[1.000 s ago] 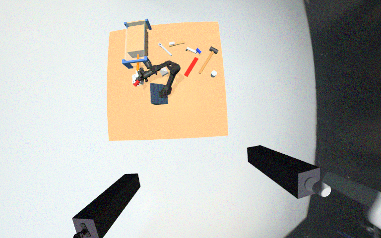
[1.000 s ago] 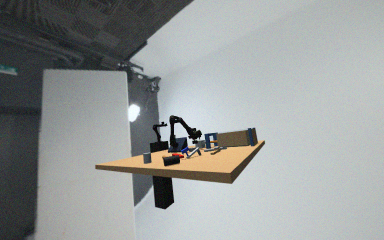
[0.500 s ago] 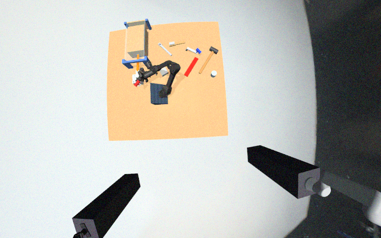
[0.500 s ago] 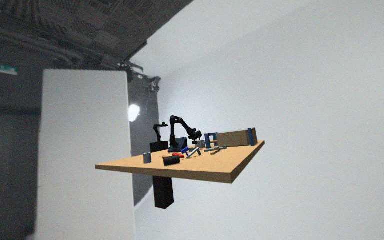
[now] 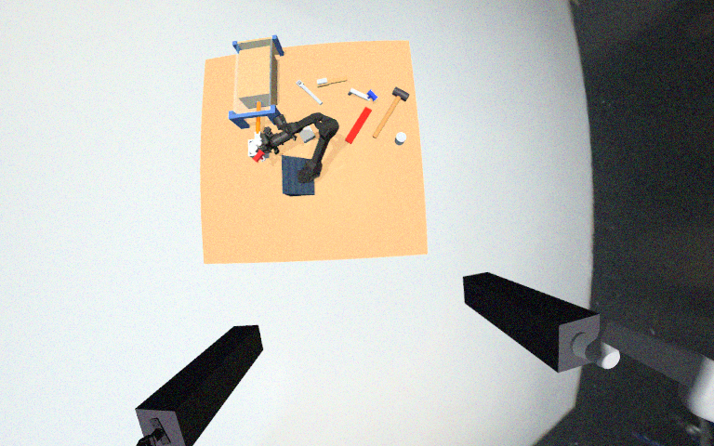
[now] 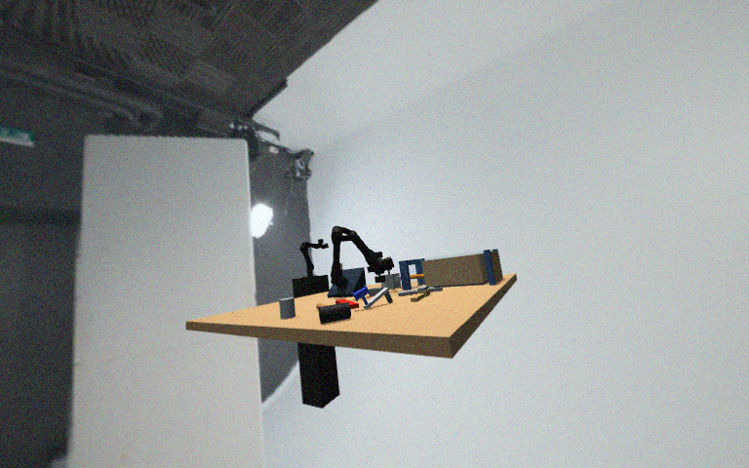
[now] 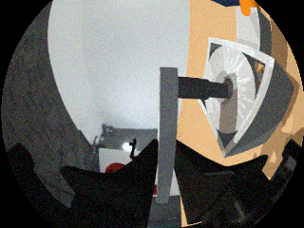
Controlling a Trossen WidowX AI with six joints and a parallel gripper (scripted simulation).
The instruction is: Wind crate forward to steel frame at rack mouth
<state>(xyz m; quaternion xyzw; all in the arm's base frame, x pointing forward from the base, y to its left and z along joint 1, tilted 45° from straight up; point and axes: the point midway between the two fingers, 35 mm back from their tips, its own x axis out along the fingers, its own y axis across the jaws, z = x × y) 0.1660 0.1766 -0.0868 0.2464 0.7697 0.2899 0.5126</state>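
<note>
Now: gripper tip 40 mm below the red knob, 40 mm past it and 30 mm to the left of it. The rest, counted from my gripper tip: winch (110 mm below, 30 mm ahead, 10 mm to the left); winch handle (20 mm to the right, 10 mm behind, 10 mm above); blue steel frame (210 mm ahead, 40 mm below, 10 mm to the left).
</note>
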